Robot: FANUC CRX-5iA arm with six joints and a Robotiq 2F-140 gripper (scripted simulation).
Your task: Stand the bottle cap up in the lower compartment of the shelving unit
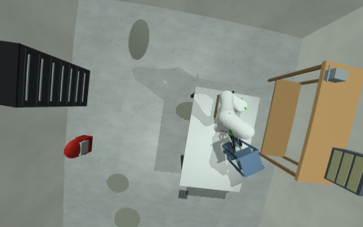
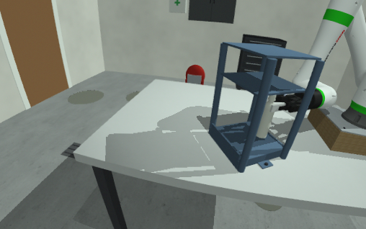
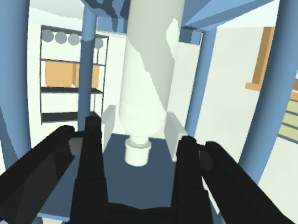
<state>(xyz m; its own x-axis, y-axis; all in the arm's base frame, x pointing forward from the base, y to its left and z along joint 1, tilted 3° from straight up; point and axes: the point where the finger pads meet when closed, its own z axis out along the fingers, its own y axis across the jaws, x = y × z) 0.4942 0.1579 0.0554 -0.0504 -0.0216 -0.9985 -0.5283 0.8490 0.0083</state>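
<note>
Right now the white bottle is 20 mm below my hand. Also, from my hand: blue shelving unit: 60 mm ahead, 40 mm to the left, 10 mm above.
</note>
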